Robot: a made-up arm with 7 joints. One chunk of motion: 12 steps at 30 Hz.
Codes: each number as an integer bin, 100 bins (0 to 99) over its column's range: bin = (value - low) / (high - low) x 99, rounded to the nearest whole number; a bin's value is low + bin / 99 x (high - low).
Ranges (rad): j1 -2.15..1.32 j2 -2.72..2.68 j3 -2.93..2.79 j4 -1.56..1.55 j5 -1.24..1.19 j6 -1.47..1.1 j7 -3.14..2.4
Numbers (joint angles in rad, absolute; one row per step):
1: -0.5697 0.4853 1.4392 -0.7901 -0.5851 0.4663 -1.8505
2: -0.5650 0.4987 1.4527 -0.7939 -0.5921 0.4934 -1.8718
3: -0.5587 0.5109 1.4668 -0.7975 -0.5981 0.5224 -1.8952
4: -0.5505 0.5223 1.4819 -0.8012 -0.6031 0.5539 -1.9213
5: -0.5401 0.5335 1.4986 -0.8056 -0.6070 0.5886 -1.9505
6: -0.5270 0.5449 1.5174 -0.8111 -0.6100 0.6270 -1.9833
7: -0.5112 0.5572 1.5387 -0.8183 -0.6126 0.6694 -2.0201
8: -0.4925 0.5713 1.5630 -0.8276 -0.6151 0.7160 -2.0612
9: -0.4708 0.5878 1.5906 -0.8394 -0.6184 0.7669 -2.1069
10: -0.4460 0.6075 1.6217 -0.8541 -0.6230 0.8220 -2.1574
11: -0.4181 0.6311 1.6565 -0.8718 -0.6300 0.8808 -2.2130
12: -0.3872 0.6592 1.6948 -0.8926 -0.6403 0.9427 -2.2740
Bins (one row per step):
1: 45 59 76 25 27 75 23
2: 45 59 76 24 26 76 23
3: 45 59 76 24 26 77 22
4: 46 59 76 24 26 78 22
5: 46 60 77 24 26 79 21
6: 46 60 77 24 26 81 21
7: 47 60 77 24 26 82 20
8: 47 60 78 23 25 84 19
9: 48 61 78 23 25 86 18
10: 49 61 79 22 25 88 18
11: 49 61 79 22 25 91 17
12: 50 62 80 21 24 93 15

